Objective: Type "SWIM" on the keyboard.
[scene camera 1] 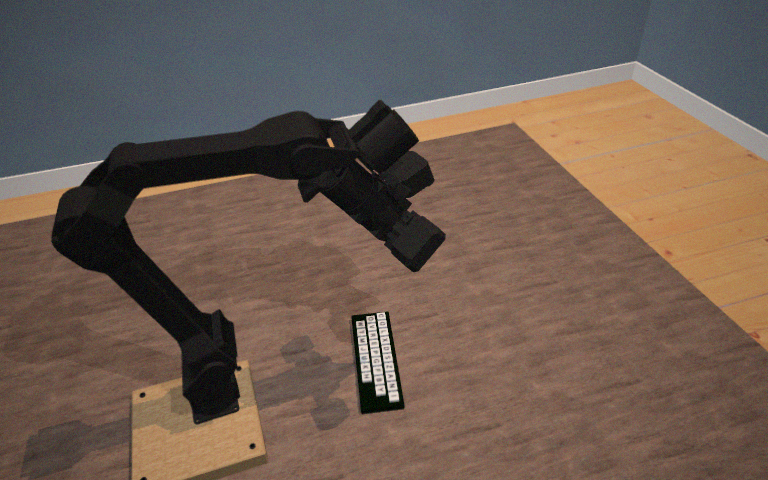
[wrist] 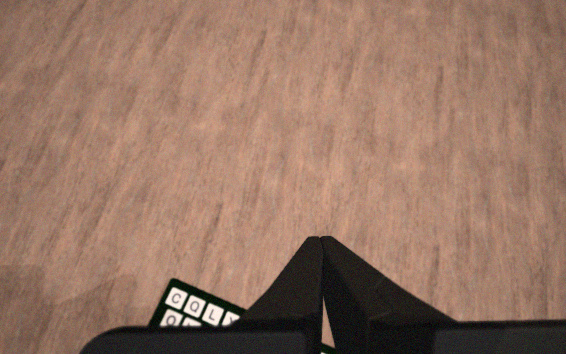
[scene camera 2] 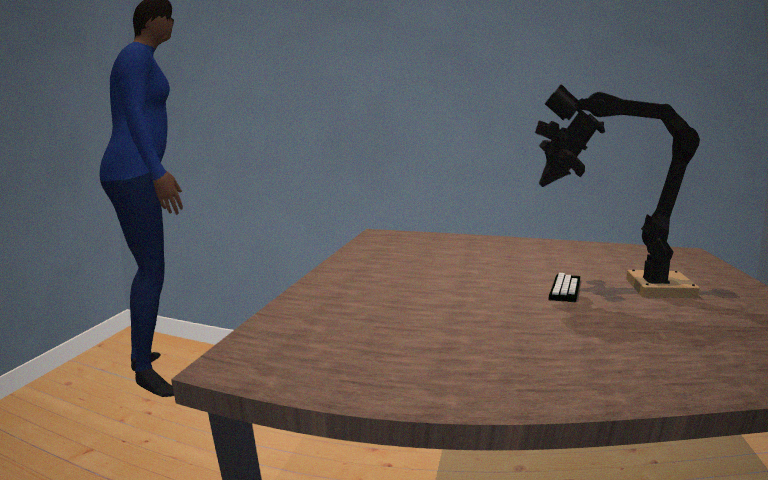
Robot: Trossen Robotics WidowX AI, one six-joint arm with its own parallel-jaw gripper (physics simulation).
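Where they show: gripper, between the fingertips: (wrist: 319,248) (scene camera 2: 540,185); arm's base, origin of its link: (scene camera 1: 214,400) (scene camera 2: 656,280).
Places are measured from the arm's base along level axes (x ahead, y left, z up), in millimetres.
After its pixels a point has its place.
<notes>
The keyboard (scene camera 1: 378,362) @(x 255, y -15, z -10 mm) (scene camera 2: 564,287) @(x 267, y 45, z -10 mm) (wrist: 192,306) @(x 289, y 63, z -10 mm) is a small dark green board with three columns of white letter keys, flat on the table. In scene camera 1, the S key (scene camera 1: 387,357) @(x 272, y -11, z -10 mm) is mid-way along the right column and the I key (scene camera 1: 394,397) @(x 255, y -87, z -10 mm) at its near end. The W key (scene camera 1: 360,324) @(x 253, y 74, z -10 mm) is at the far end of the left column, with the M key (scene camera 1: 362,340) @(x 245, y 38, z -10 mm) a little below. In the wrist view one corner with C, Q and L shows; the fingers and gripper body hide most of the rest. My gripper (scene camera 1: 415,268) (scene camera 2: 542,183) @(x 333, y -12, z 200 mm) (wrist: 319,248) @(x 333, y -12, z 200 mm) is shut and empty, tilted downward high above the table.
The arm's wooden base plate (scene camera 1: 198,452) @(x -32, y -79, z 0 mm) (scene camera 2: 671,290) @(x -26, y 63, z -8 mm) stands beside the keyboard on the brown table (scene camera 1: 538,339) @(x 525, y -54, z -26 mm) (scene camera 2: 368,339) @(x 635, y 359, z -26 mm). A person (scene camera 2: 135,124) in blue stands beyond the table's left edge in scene camera 2.
</notes>
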